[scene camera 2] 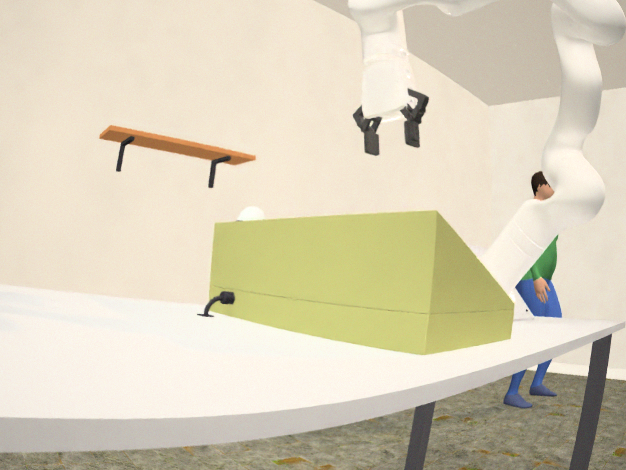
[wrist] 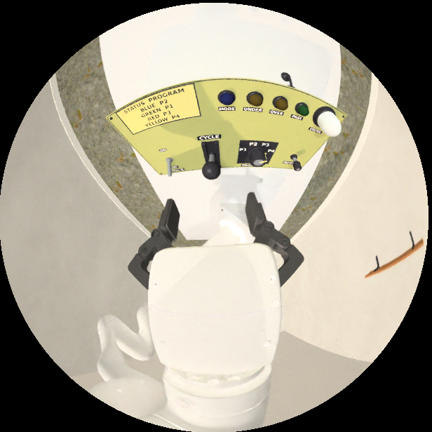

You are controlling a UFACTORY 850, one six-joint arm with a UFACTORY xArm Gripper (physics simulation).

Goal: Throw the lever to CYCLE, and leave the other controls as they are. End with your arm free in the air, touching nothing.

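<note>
The lever (wrist: 211,169), with a grey shaft and a black ball end, stands in a dark slot on the sloping face of the yellow-green console (scene camera 2: 323,273) (wrist: 295,134). The CYCLE label (wrist: 209,137) is at the slot's upper end in the wrist view. The ball shows over the slot's lower end; the lever's exact tilt is hard to tell. My gripper (scene camera 2: 391,143) (wrist: 210,202) is open and empty, high above the console and apart from the lever. The console's back hides the lever in the scene view.
A toggle (wrist: 170,166) stands left of the lever; a rotary knob (wrist: 258,157) and another toggle (wrist: 296,162) stand right. A blue lamp (wrist: 226,97) and a white dome (scene camera 2: 251,214) (wrist: 329,123) are on the console. A black cable (scene camera 2: 214,302) runs behind it. A shelf (scene camera 2: 176,145) hangs on the wall.
</note>
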